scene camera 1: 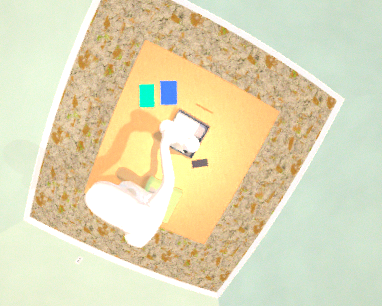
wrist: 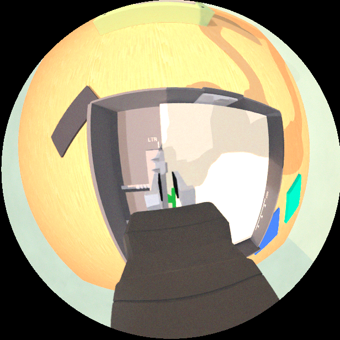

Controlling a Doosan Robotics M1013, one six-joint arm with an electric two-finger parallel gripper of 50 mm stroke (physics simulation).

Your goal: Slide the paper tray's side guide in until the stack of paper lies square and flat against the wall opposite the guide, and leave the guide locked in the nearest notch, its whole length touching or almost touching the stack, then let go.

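The dark paper tray (scene camera 1: 201,122) (wrist: 102,165) holds a white stack of paper (scene camera 1: 186,121) (wrist: 240,190). In the wrist view the stack looks flat, its right edge along the right wall and its left edge straight beside the grey side guide (wrist: 159,164). The guide's visible part touches or almost touches the stack; its lower part is hidden by the gripper. The guide stands left of the stack, beside the LTR mark. My gripper (wrist: 166,180) is shut on the side guide, with a green part showing at the fingers. The notch engagement cannot be seen. The arm covers the fingers in the scene view.
A dark flat block (scene camera 1: 200,163) (wrist: 75,122) lies outside the tray. Blue (scene camera 1: 168,93) (wrist: 270,232) and teal (scene camera 1: 146,96) (wrist: 293,200) flat pieces lie beyond the opposite side. A yellow-green panel (scene camera 1: 175,204) (wrist: 150,17) lies near the arm's base. A thin brown strip (scene camera 1: 204,108) lies near the tray.
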